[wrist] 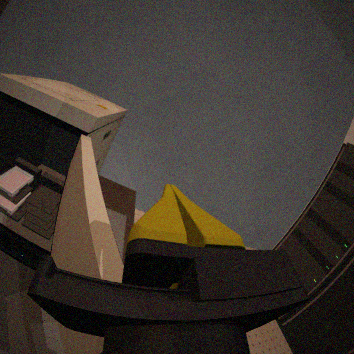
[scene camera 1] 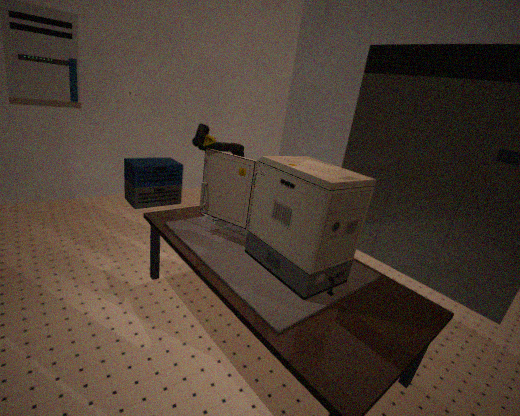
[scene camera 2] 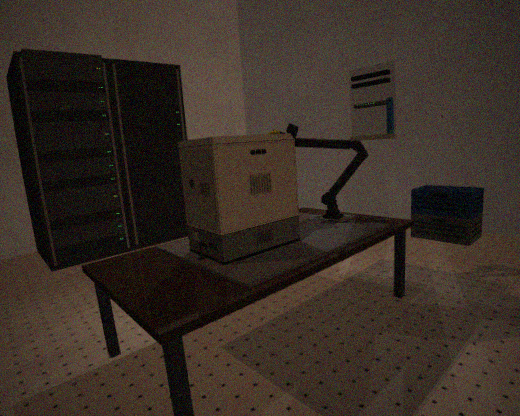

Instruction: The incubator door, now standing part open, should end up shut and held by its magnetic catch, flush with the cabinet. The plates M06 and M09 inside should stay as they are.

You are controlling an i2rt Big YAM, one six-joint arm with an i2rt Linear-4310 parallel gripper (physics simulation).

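Seen in the pictures: gripper, fingertip midpoint: (wrist: 167,190) (scene camera 1: 215,141); arm's base, link origin: (scene camera 2: 333,217).
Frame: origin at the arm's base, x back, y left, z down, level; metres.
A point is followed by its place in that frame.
The cream incubator cabinet (scene camera 1: 300,225) @[x -0.841, y -0.291, z -0.323 m] (scene camera 2: 235,195) @[x -0.922, y 0.019, z -0.295 m] (wrist: 75,102) @[x -0.573, y -0.160, z -0.551 m] stands on a grey mat. Its door (scene camera 1: 227,187) @[x -0.334, y -0.261, z -0.338 m] (wrist: 82,215) @[x -0.278, y -0.253, z -0.503 m] stands wide open, swung out from the cabinet's front and upright. Two pinkish plates (wrist: 16,179) @[x -0.620, y -0.035, z -0.261 m] (wrist: 14,203) @[x -0.573, y -0.054, z -0.208 m] sit inside, one above the other; their labels cannot be read, so M06 and M09 cannot be told apart. My gripper (scene camera 1: 212,140) @[x -0.250, y -0.304, z -0.571 m] (wrist: 167,190) @[x -0.250, y -0.304, z -0.571 m] is shut and empty, its yellow fingers near the door's top edge, to the right of the door in the wrist view. Contact with the door cannot be told. In scene camera 2 the cabinet partly hides the gripper.
The brown table (scene camera 1: 370,345) @[x -1.274, y -0.317, z 0.012 m] (scene camera 2: 135,285) @[x -1.339, y -0.179, z 0.012 m] carries the cabinet and the arm (scene camera 2: 345,170) @[x 0.009, y 0.094, z -0.311 m], whose base stands beyond the cabinet. Dark server racks (scene camera 2: 110,150) stand behind the table. A blue and grey box (scene camera 1: 153,182) (scene camera 2: 446,215) stands beyond the table's end.
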